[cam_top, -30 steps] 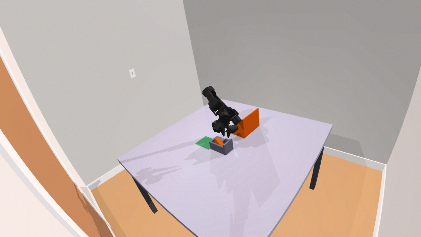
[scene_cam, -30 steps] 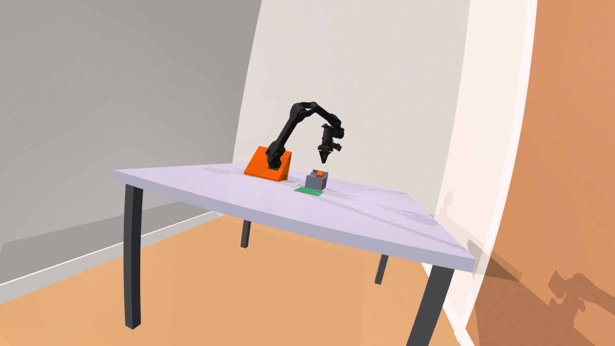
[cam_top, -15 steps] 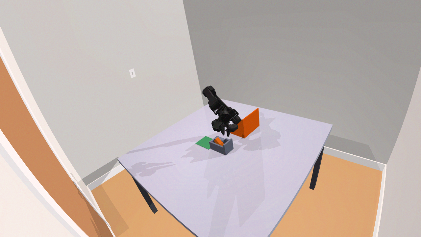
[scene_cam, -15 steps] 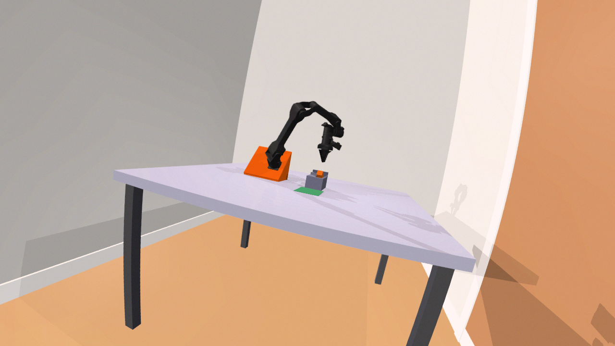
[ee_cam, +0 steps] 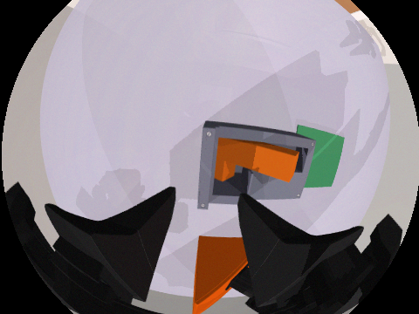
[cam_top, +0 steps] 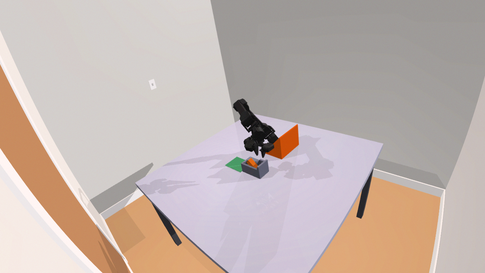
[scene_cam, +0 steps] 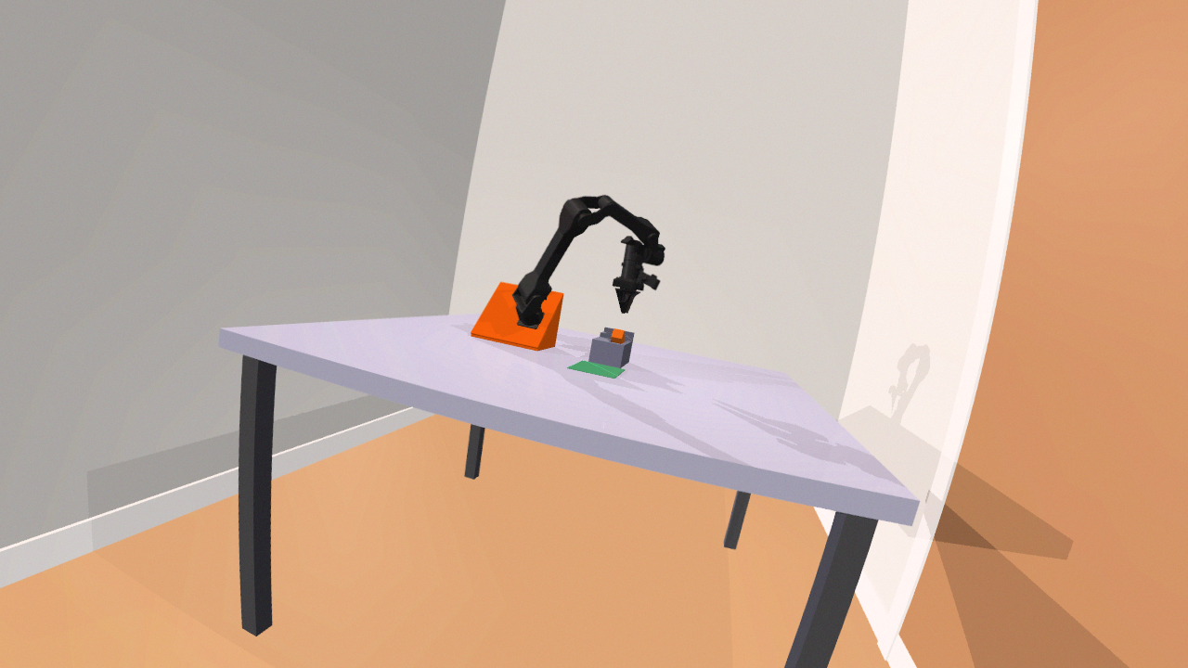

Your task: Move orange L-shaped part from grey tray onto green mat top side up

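The orange L-shaped part lies 1 cm behind my gripper tip, 4 cm to the right of it and 10 cm below it. The rest, counted from my gripper tip: green mat (22 cm to the right, 16 cm below).
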